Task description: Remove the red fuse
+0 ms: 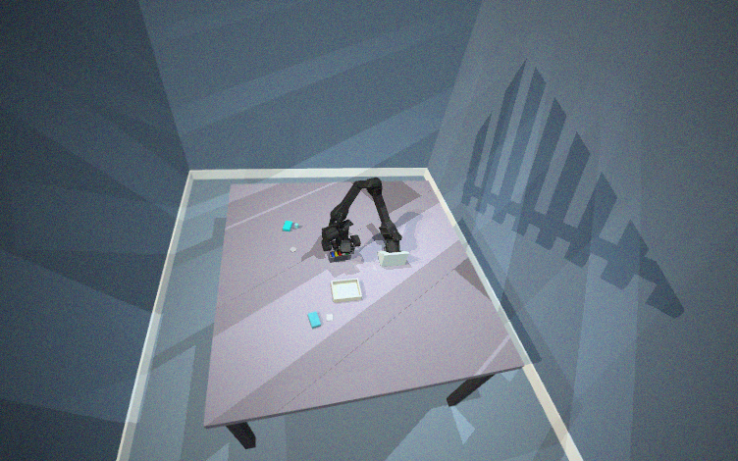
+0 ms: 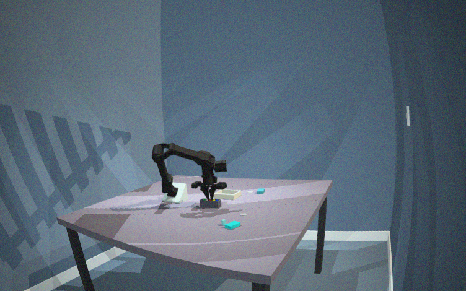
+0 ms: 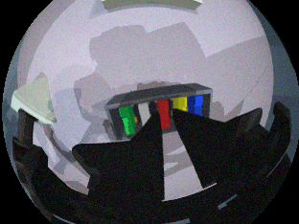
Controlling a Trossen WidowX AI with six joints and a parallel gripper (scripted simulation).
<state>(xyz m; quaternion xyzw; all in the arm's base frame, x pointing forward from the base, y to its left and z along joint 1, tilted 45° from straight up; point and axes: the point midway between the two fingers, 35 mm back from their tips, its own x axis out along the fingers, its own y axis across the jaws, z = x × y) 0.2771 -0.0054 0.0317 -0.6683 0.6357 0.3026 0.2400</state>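
Now: gripper tip 200 mm to the right of the tray and 30 mm above it. Also, from my gripper tip: red fuse (10 mm below).
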